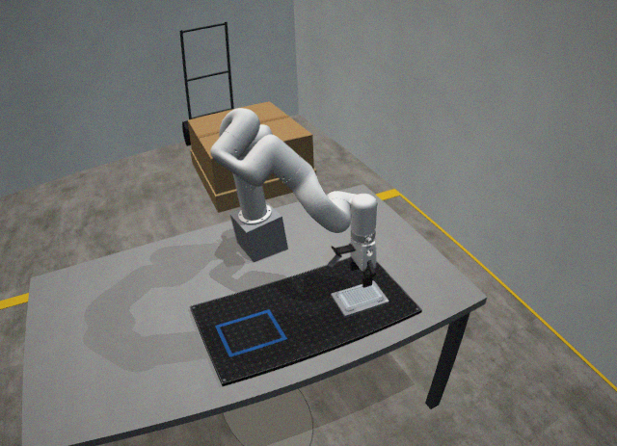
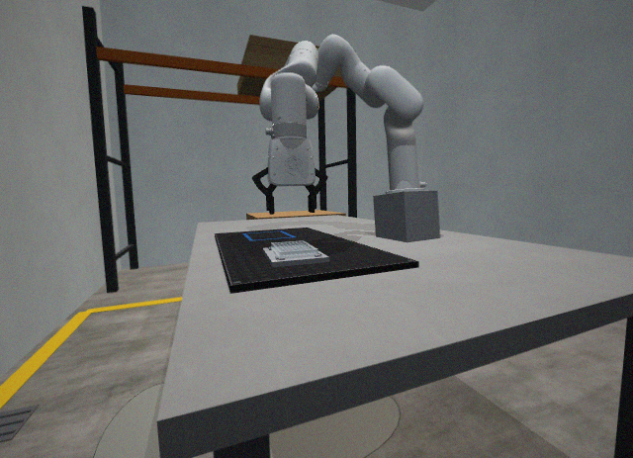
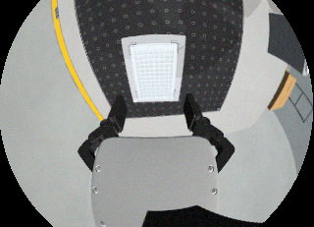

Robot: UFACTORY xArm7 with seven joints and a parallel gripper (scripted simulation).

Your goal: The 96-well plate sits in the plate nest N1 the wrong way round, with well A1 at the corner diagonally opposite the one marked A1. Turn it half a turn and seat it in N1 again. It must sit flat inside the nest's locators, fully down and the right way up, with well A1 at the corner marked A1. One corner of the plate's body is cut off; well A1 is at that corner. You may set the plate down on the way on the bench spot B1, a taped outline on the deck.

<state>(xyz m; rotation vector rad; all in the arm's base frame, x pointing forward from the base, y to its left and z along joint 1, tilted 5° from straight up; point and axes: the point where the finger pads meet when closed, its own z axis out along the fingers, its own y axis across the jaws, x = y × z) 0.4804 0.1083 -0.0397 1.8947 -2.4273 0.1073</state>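
Right now the white 96-well plate is 90 mm below my hand. Also, from my hand: plate nest N1: 100 mm below.
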